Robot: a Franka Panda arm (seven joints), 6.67 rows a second.
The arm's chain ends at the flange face. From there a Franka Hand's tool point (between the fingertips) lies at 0.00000 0.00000 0.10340 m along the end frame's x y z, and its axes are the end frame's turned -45 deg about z.
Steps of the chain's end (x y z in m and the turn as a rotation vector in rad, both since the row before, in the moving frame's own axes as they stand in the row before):
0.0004, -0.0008, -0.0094, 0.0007, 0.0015, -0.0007
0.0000, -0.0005, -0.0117, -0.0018, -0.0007, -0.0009
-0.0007, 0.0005, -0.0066, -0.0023, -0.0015, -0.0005
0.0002, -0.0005, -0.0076, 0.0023, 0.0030, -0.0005
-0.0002, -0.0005, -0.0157, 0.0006, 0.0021, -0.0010
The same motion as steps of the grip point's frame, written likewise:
0.0010, -0.0002, -0.0094, -0.0006, 0.0016, -0.0007
0.0002, -0.0003, -0.0117, -0.0008, -0.0018, -0.0009
-0.0011, -0.0001, -0.0066, -0.0006, -0.0027, -0.0005
0.0009, -0.0002, -0.0076, -0.0005, 0.0037, -0.0005
0.0004, -0.0004, -0.0157, -0.0011, 0.0019, -0.0010

